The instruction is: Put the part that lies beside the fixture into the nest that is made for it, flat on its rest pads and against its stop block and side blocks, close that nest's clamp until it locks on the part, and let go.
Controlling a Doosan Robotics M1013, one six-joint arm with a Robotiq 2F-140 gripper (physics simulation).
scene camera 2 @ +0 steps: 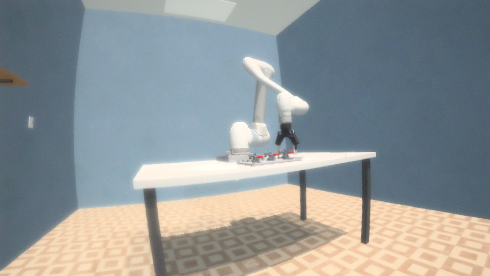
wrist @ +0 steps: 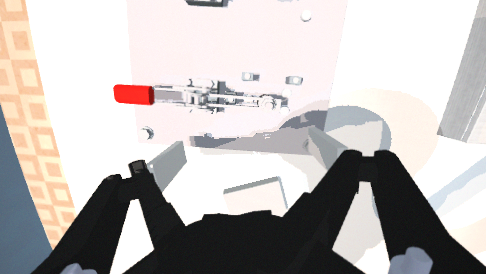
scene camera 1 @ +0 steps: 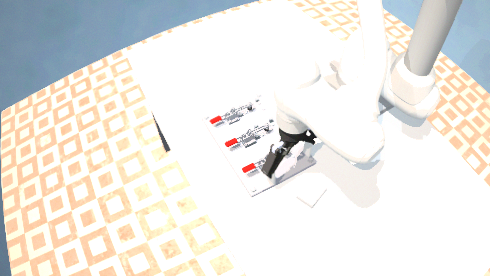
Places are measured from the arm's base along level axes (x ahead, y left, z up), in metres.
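Pixels of known places: gripper, fingertip midpoint: (wrist: 245, 145) (scene camera 1: 289, 167); arm's base, link origin: (scene camera 2: 239, 155).
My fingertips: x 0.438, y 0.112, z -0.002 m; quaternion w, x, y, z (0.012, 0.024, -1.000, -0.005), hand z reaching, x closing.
Note:
Ahead of a thing's pixels: the offset from my fingertips to its top centre. "spot": to the spot under its first point. Level surfaces: height alone.
The part, a thin pale rectangular plate {dx -0.009, dy +0.099, dz -0.022 m} (scene camera 1: 312, 196) (wrist: 256, 196), lies flat on the table beside the fixture plate {spot: dx +0.121, dy -0.033, dz -0.022 m} (scene camera 1: 250, 185) (wrist: 165, 50). The fixture carries three toggle clamps with red handles. The nearest clamp's handle {spot: dx +0.106, dy -0.061, dz +0.025 m} (scene camera 1: 248, 168) (wrist: 133, 94) points outward, and its arm (wrist: 240, 100) reaches over its nest. Two small blocks {dx -0.006, dy -0.074, dz +0.000 m} (wrist: 250, 76) {dx -0.055, dy -0.067, dz +0.002 m} (wrist: 295, 80) stand beside that arm. My gripper (scene camera 1: 291, 167) (scene camera 2: 287, 150) (wrist: 245, 145) is wide open and empty, pointing down low near the fixture's edge by the part. The part's lower end is hidden behind the gripper body in the wrist view.
The other two red handles {dx +0.086, dy -0.173, dz +0.020 m} (scene camera 1: 230, 142) {spot: dx +0.076, dy -0.277, dz +0.014 m} (scene camera 1: 215, 120) stand further along the fixture. Bolt heads {dx +0.124, dy -0.016, dz -0.015 m} (wrist: 146, 133) {dx -0.070, dy -0.131, dz -0.016 m} (wrist: 305, 15) stand up from the plate. The grey robot base (wrist: 462, 75) is to the right in the wrist view. The white table {dz -0.037 m} (scene camera 2: 175, 172) has dark legs (scene camera 2: 366, 200).

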